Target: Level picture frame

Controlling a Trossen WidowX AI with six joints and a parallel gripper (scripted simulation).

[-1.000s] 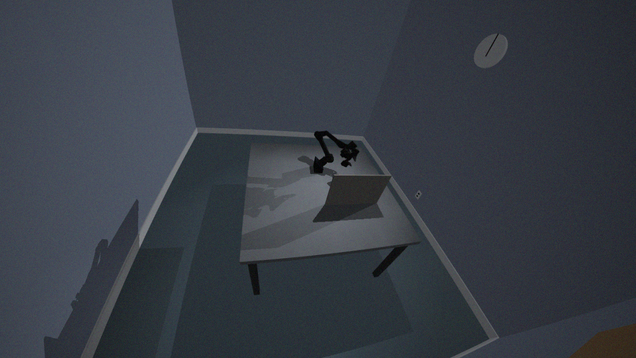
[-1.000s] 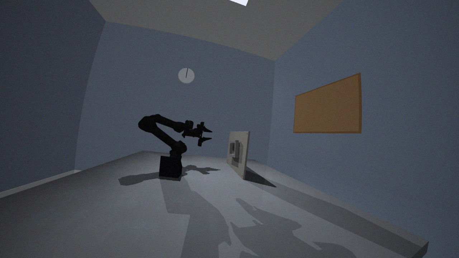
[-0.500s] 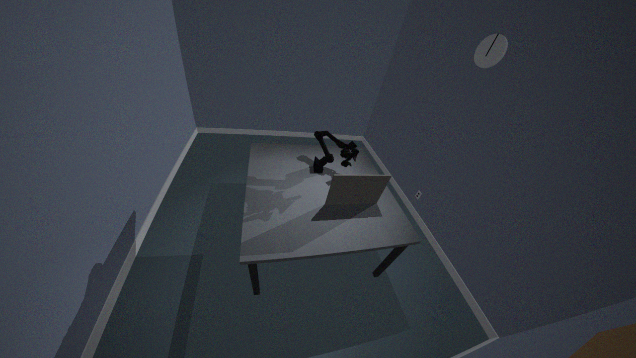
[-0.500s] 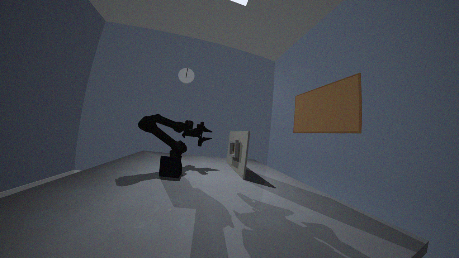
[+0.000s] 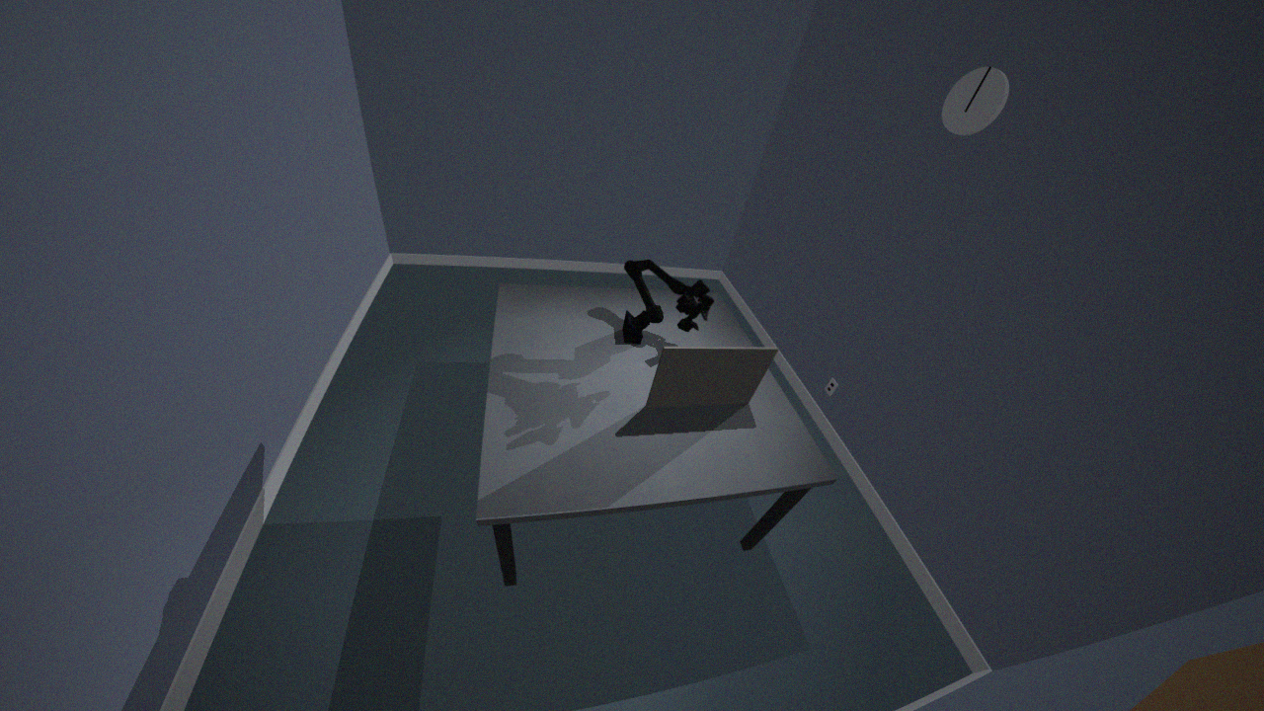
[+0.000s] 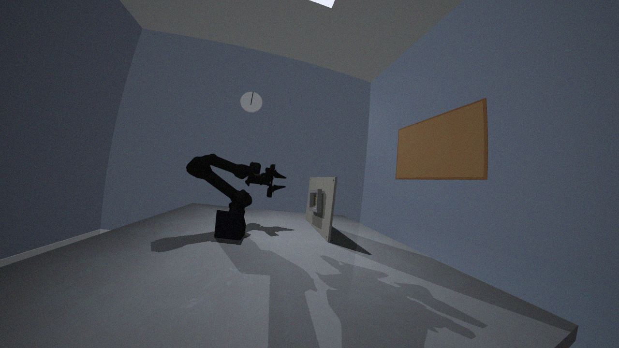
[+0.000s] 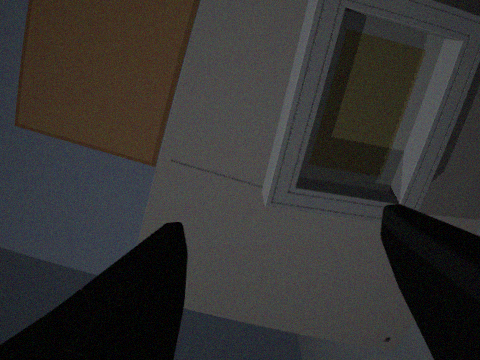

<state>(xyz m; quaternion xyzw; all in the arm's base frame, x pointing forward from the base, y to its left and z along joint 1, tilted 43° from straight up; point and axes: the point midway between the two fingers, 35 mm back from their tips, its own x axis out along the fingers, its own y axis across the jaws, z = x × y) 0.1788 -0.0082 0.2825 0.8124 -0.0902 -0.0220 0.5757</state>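
Now: gripper tip 190 mm short of the picture frame, 30 mm to the left of it and 90 mm above it. From my gripper tip the other things lie so: wall panel: 200 mm ahead, 20 mm to the right, 100 mm below.
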